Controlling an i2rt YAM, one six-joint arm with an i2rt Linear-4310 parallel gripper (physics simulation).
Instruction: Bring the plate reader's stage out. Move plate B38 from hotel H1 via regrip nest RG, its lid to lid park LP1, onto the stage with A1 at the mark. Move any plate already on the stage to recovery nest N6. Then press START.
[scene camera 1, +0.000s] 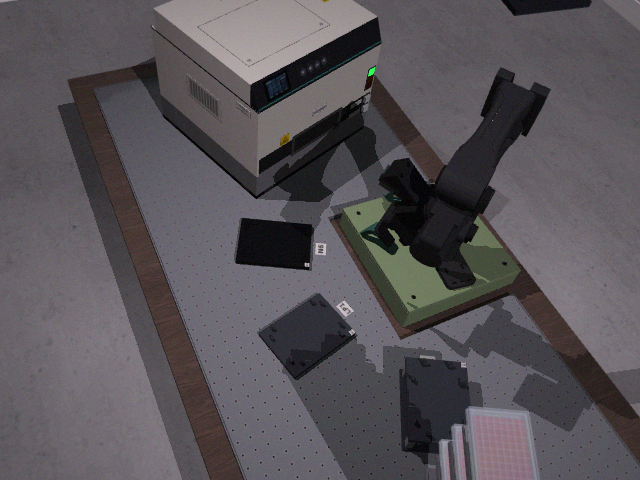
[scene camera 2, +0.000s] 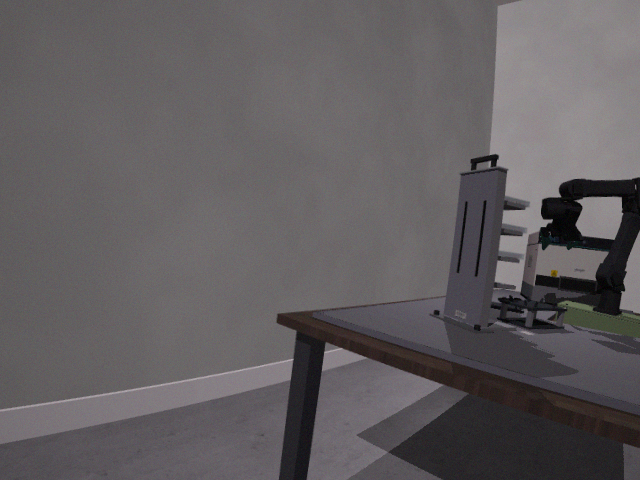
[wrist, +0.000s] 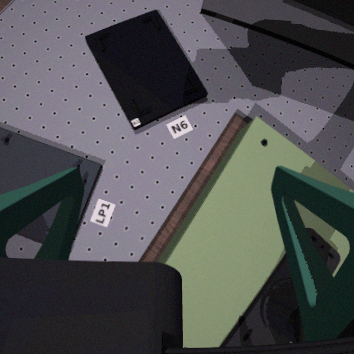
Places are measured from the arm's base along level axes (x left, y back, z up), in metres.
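Where they show: gripper, fingertip midpoint: (scene camera 1: 374, 216) (scene camera 2: 555, 249) (wrist: 177, 177); arm's base at its link origin: (scene camera 2: 607, 312) (wrist: 280, 303).
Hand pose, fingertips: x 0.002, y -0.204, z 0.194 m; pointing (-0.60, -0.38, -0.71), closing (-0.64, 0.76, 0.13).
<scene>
Things, the pixels of their top centre, and the offset from my fingertips. "spot": a spot on its surface instead.
- plate reader at its top centre: (scene camera 1: 270, 13) (scene camera 2: 573, 237) dx -0.533, dy -0.055, dz +0.089 m
- Recovery nest N6 at its top centre: (wrist: 145, 60) (scene camera 1: 275, 240) dx -0.146, dy -0.143, dz -0.223 m
- Lid park LP1 at its top centre: (wrist: 23, 183) (scene camera 1: 307, 330) (scene camera 2: 501, 302) dx +0.091, dy -0.142, dz -0.221 m
- raised dark nest at its top centre: (scene camera 1: 441, 396) (scene camera 2: 534, 298) dx +0.314, dy +0.041, dz -0.165 m
- wooden rim at a spot on its surface: (scene camera 1: 155, 248) spot: dx -0.203, dy -0.401, dz -0.241 m
- black handle at a spot on its surface: (scene camera 2: 484, 158) spot: dx +0.569, dy -0.052, dz +0.192 m
My gripper (wrist: 177, 177) is open and empty, high above the edge of the green base block. The plate reader (scene camera 1: 217, 67) stands at the back; its stage does not show outside the front. Recovery nest N6 (scene camera 1: 274, 243) (wrist: 146, 69) is black and bears no plate. Lid park LP1 (scene camera 1: 308, 335) (wrist: 42, 160) is dark grey and bears no lid. A raised dark nest (scene camera 1: 436, 395), apparently regrip nest RG, bears no plate. Hotel H1 (scene camera 2: 474, 248) stands upright beside it. Pink plates (scene camera 1: 501, 444) sit at its shelves; which is B38 cannot be read. The START button cannot be made out.
The arm's green base block (scene camera 1: 392, 273) (wrist: 220, 245) (scene camera 2: 589, 316) stands at the table's side, near N6 and LP1. A wooden rim (scene camera 1: 155, 248) runs along the perforated table top. The hotel has a black handle (scene camera 2: 484, 158) on top and shelves projecting toward the arm.
</scene>
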